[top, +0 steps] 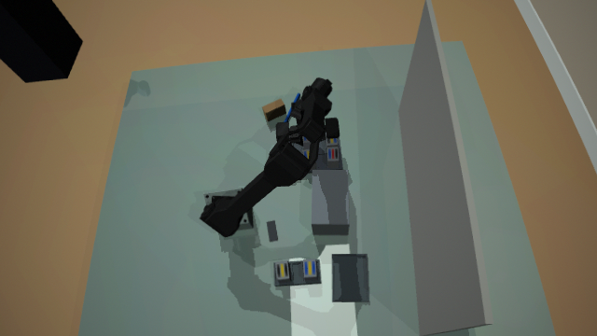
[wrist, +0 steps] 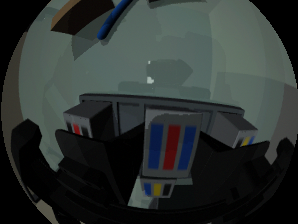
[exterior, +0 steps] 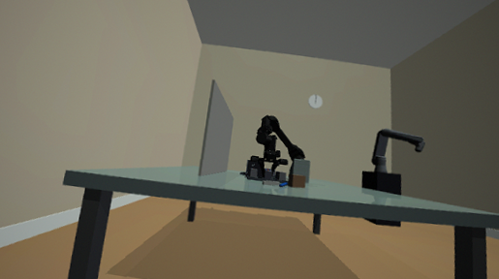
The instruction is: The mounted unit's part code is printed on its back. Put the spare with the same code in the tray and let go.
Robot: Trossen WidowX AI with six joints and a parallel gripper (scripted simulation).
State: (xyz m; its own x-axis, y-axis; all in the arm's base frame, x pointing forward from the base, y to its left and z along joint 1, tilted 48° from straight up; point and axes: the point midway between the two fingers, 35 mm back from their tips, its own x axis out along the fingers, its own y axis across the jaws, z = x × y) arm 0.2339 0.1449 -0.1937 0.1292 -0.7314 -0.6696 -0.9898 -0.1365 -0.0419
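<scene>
The dark tray lies 11 cm ahead of my gripper tip, 42 cm to the right of it and 1 cm below it. From my gripper tip the other things lie so: grey mounted unit 6 cm ahead, 20 cm to the right, 3 cm above; then spare 3 cm above; then brown block 12 cm behind, 14 cm to the left, 1 cm above.
</scene>
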